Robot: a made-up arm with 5 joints. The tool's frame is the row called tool. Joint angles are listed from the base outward. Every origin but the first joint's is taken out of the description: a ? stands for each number. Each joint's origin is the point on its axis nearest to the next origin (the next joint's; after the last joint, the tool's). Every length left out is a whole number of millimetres.
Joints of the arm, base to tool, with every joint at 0 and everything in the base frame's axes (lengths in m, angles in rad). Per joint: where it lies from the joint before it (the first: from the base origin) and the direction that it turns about. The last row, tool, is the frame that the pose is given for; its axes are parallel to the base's.
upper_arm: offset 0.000 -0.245 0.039 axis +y
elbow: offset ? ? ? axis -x
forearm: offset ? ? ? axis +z
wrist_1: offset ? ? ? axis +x
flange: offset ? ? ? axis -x
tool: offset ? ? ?
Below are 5 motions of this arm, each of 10 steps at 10 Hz.
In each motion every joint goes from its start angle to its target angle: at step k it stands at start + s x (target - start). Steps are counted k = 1, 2, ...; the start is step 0. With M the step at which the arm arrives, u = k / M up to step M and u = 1 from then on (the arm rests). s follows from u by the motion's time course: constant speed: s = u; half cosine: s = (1 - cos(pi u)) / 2; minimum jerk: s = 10 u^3 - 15 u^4 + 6 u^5.
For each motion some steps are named. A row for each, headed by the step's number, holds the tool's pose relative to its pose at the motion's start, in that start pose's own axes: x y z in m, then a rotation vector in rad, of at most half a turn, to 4 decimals.
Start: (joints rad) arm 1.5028 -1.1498 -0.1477 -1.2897 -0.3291
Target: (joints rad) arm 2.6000 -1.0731 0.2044 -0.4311 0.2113
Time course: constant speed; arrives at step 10
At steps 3, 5, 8, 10:
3: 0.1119 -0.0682 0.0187 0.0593 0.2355 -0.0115
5: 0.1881 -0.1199 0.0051 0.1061 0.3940 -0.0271
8: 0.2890 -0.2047 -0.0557 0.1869 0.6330 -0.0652
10: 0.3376 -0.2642 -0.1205 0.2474 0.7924 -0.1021

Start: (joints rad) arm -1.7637 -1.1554 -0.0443 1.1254 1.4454
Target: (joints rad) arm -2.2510 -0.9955 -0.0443 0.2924 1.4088
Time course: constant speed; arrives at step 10
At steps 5, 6, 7, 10:
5: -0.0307 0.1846 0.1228 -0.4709 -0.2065 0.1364
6: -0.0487 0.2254 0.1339 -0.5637 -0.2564 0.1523
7: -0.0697 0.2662 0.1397 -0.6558 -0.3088 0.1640
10: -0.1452 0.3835 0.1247 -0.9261 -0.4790 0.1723

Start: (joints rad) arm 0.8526 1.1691 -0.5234 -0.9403 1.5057
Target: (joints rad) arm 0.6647 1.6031 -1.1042 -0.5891 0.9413
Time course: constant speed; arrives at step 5
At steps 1, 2, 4, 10:
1: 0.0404 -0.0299 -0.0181 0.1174 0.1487 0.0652
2: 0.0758 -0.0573 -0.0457 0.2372 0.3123 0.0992
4: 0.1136 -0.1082 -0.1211 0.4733 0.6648 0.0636
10: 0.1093 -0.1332 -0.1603 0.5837 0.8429 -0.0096

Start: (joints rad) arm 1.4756 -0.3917 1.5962 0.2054 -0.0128
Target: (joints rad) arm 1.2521 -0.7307 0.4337 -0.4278 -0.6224
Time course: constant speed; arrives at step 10
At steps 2, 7, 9, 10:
2: -0.0977 0.0583 0.0001 -0.0392 -0.1155 -0.1937
7: -0.2683 0.2062 -0.0721 -0.0554 -0.4233 -0.6583
9: -0.3064 0.2537 -0.1166 -0.0263 -0.5467 -0.8360
10: -0.3200 0.2735 -0.1398 -0.0038 -0.6068 -0.9232

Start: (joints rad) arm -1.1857 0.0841 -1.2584 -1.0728 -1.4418
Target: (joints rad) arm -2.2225 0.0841 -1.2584 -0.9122 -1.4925
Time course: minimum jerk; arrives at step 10
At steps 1, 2, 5, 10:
1: -0.0009 -0.0032 0.0002 0.0102 -0.0028 0.0003
2: -0.0062 -0.0215 0.0009 0.0692 -0.0190 0.0020
5: -0.0508 -0.1821 -0.0428 0.5970 -0.1635 0.0254
10: -0.0820 -0.3166 -0.1883 1.1924 -0.3286 0.0690

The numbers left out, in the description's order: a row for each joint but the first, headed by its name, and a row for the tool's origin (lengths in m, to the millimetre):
elbow: -0.052 0.000 -0.014
forearm: 0.000 0.104 0.048
wrist_1: 0.045 -0.190 0.000
flange: 0.000 0.053 0.271
tool: 0.000 -0.071 0.237

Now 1 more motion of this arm.
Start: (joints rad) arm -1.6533 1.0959 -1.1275 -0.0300 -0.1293
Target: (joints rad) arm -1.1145 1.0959 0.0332 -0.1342 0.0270
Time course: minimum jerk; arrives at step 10
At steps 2, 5, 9, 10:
2: 0.0237 0.0142 0.0027 -0.0278 0.0152 0.0940
5: 0.1408 0.1686 -0.0020 -0.2167 0.1127 0.8172
9: 0.1258 0.3430 -0.0415 -0.3396 0.1831 1.6345
10: 0.1245 0.3453 -0.0422 -0.3405 0.1840 1.6488

